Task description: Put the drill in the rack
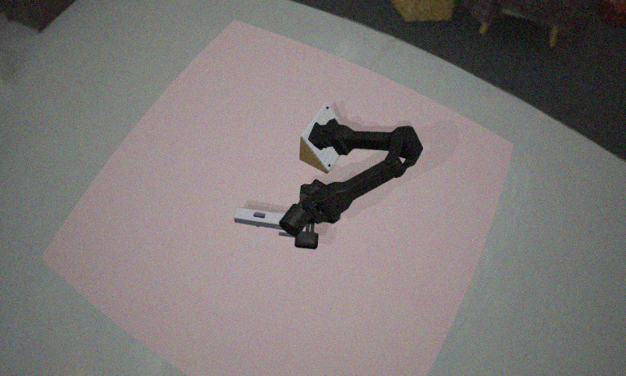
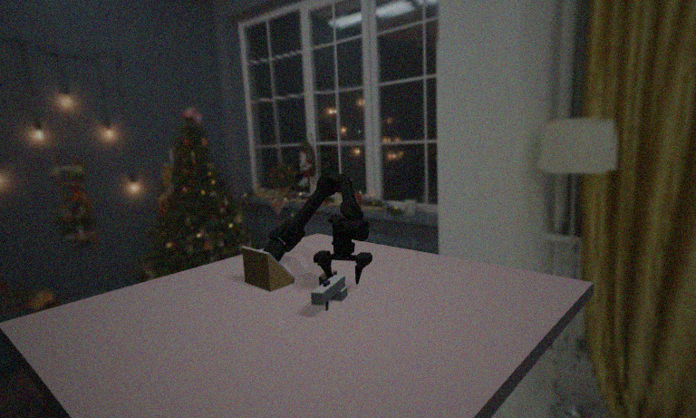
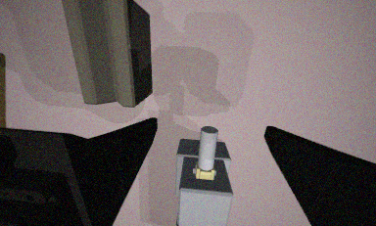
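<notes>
Right now my gripper tip is 1 cm short of the drill, 6 cm to the left of it and 2 cm below it. The rest, counted from my gripper tip: key: 4 cm ahead, 14 cm to the right, 2 cm above; then grey holder block: 3 cm ahead, 11 cm to the right, 2 cm above.
</notes>
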